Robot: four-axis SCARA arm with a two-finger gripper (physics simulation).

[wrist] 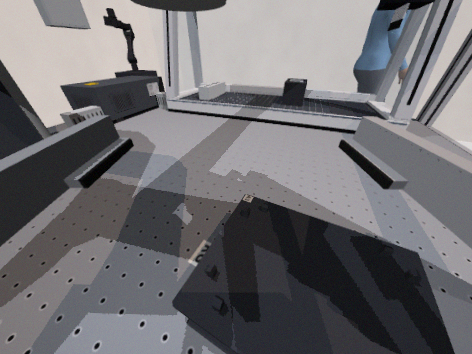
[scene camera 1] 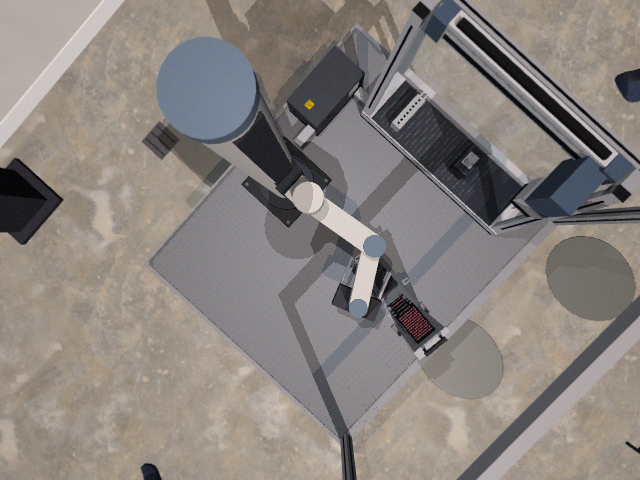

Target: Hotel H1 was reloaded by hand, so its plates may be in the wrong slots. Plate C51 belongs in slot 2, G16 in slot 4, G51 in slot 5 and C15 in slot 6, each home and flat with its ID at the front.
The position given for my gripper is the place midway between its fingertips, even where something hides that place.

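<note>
Scene camera 1: my gripper (scene camera 1: 371, 264) visible. Wrist view: my gripper (wrist: 236, 130) likewise visible.
</note>
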